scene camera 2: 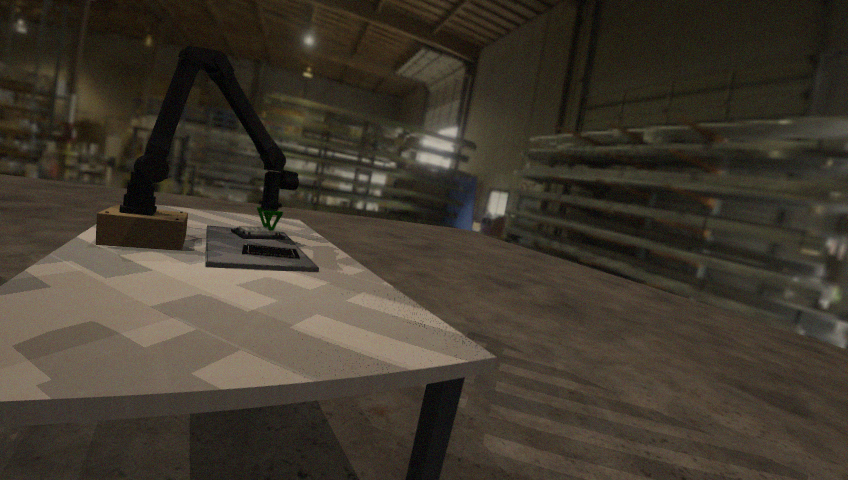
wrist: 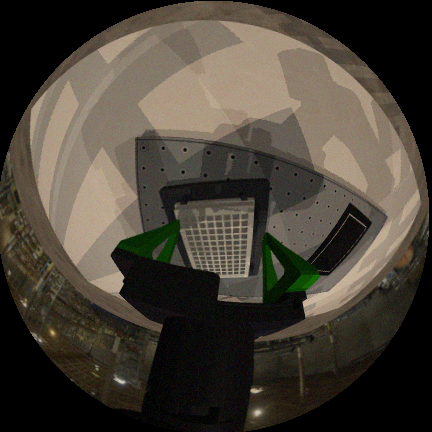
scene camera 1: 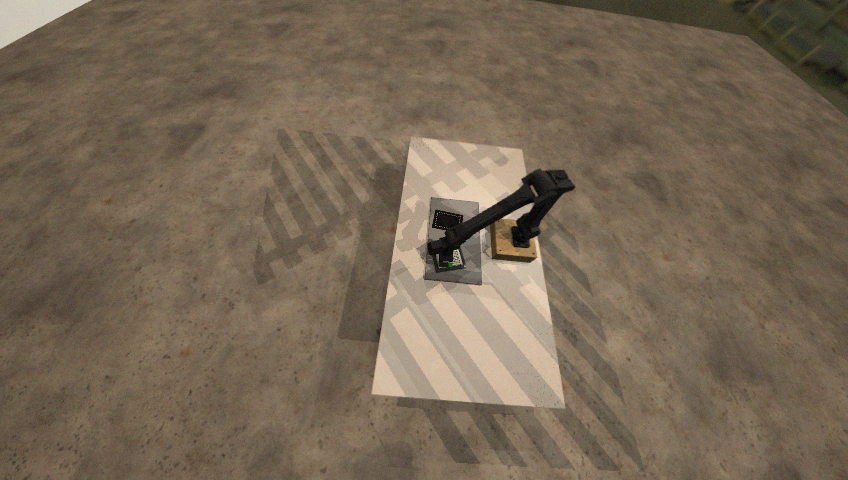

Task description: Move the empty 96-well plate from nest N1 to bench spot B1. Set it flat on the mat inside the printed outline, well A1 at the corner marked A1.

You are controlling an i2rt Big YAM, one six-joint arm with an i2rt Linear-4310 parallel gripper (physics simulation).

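Places are measured from the arm's base along level axes (x ahead, y left, z up), in centimetres.
Pixels of known places: gripper, fingertip midpoint: (scene camera 2: 268, 228) (wrist: 221, 230) (scene camera 1: 442, 257); arm's base, link origin: (scene camera 2: 138, 211) (scene camera 1: 519, 237).
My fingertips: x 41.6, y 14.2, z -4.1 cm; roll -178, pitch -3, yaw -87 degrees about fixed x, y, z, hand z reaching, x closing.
Ahead of a thing's pixels: the offset from my fingertips to its top centre. "spot": to the spot under its first point. Level surfaces: height alone.
The pale 96-well plate @[dx -3.5, dy -0.2, dz -0.2 cm] (scene camera 1: 457, 257) (scene camera 2: 261, 233) (wrist: 222, 245) sits in the black nest @[spot: dx +3.6, dy -4.0, dz -1.6 cm] (wrist: 263, 200) on the grey perforated board (scene camera 1: 470, 274) (scene camera 2: 223, 255) (wrist: 170, 160). My gripper (scene camera 1: 450, 265) (scene camera 2: 269, 226) (wrist: 221, 230) points down at the plate, open, with nothing between its green fingers. In the wrist view its fingertips stand at either side of the plate's long sides; their exact height is hard to tell. The black mat with a printed outline @[dz -2.6 cm] (scene camera 1: 447, 220) (scene camera 2: 270, 251) (wrist: 342, 242) lies at the board's other end. The A1 mark cannot be read.
The arm stands on a wooden block (scene camera 1: 512, 253) (scene camera 2: 141, 230) beside the board. Both rest on the pale table @[dz -4.1 cm] (scene camera 1: 464, 356) (scene camera 2: 178, 333), which is crossed by striped shadows. The arm's forearm passes over the board between block and nest.
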